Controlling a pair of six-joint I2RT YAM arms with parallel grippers.
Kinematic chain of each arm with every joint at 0, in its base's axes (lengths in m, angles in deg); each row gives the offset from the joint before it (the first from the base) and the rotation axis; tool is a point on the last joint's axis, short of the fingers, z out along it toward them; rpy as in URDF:
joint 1: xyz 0 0 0.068 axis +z
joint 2: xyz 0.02 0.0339 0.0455 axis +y
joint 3: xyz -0.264 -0.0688 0 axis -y
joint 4: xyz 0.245 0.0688 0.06 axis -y
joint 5: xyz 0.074 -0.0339 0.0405 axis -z
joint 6: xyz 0.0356 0 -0.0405 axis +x
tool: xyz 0 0 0 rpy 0 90 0
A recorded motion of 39 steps. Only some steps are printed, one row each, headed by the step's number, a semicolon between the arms.
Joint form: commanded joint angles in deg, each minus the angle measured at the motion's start. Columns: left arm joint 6, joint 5, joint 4, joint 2, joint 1, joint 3; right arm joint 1, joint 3, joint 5, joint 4, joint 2, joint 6.
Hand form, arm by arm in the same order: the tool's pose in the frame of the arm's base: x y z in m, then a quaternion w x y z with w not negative. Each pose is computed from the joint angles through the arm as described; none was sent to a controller.
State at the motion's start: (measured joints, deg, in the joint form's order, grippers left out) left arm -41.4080 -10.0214 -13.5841 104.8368 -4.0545 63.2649; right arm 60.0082 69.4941 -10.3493 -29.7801 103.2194 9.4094
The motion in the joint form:
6: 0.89 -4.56 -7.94 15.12 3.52 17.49; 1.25 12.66 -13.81 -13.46 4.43 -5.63
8: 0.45 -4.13 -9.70 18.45 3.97 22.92; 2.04 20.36 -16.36 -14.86 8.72 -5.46
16: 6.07 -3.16 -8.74 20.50 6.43 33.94; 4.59 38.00 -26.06 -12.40 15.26 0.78
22: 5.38 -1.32 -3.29 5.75 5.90 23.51; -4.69 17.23 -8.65 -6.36 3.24 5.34
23: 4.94 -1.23 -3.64 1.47 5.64 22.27; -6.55 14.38 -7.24 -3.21 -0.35 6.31
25: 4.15 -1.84 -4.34 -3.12 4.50 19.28; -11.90 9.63 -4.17 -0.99 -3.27 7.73
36: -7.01 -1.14 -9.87 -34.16 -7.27 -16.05; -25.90 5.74 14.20 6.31 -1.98 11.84
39: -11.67 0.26 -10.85 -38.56 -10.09 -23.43; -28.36 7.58 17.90 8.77 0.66 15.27
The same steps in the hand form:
6: 0.4327 0.0049 0.1393 0.27779 -0.35825 0.89093 0.02710; 0.1727 0.3451 0.2145 0.04157 -0.49596 0.82412 0.27042
8: 0.4501 0.0080 0.1399 0.27927 -0.36451 0.88805 0.02263; 0.1781 0.3697 0.2247 0.04139 -0.50345 0.81045 0.29662
16: 0.4855 0.0283 0.1825 0.35288 -0.33888 0.87211 0.00824; 0.1780 0.4240 0.2756 0.05843 -0.49982 0.75647 0.41775
22: 0.4433 0.0213 0.2456 0.42320 -0.33248 0.84205 -0.03617; 0.2215 0.3405 0.2513 0.14638 -0.37230 0.86761 0.29532
23: 0.4300 0.0188 0.2690 0.44264 -0.33223 0.83157 -0.04671; 0.2274 0.3249 0.2628 0.18291 -0.34930 0.86804 0.30172
25: 0.4115 0.0105 0.2826 0.44961 -0.33130 0.82787 -0.05212; 0.2493 0.2913 0.2575 0.21046 -0.29015 0.89169 0.27641
36: 0.2521 -0.0434 0.2406 0.36194 -0.32831 0.86630 -0.10357; 0.3235 0.2162 0.2357 0.32116 -0.09343 0.93299 0.13287
39: 0.2232 -0.0500 0.2152 0.32222 -0.33974 0.87570 -0.11791; 0.3451 0.2072 0.2319 0.34557 -0.03293 0.93070 0.11533

